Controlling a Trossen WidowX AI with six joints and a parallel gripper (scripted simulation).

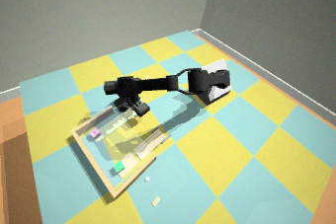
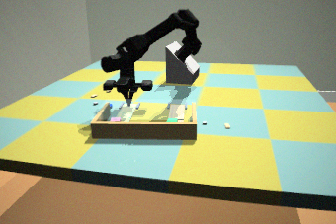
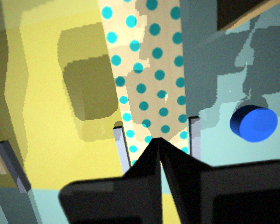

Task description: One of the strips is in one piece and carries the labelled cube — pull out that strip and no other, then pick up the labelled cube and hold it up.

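The blue object lies 2 cm ahead of my gripper tip and 8 cm to the right of it.
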